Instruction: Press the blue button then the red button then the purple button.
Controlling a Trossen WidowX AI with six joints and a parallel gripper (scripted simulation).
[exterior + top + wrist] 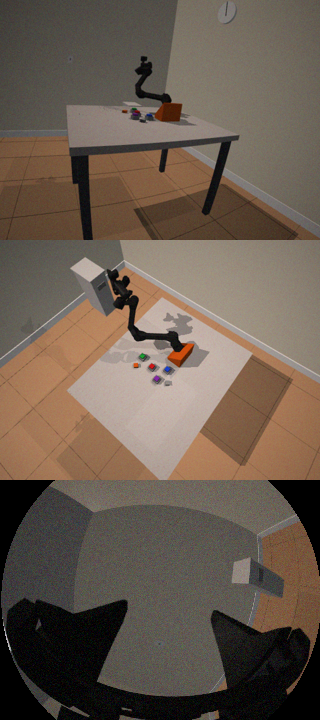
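Right now the blue button is 62 cm to the left of my gripper tip, 39 cm below it and 16 cm ahead of it. From my gripper tip the other things lie so: small orange block: 41 cm to the left, 41 cm below, 28 cm ahead; green button: 41 cm to the left, 39 cm below, 20 cm ahead; red button: 52 cm to the left, 39 cm below, 22 cm ahead.
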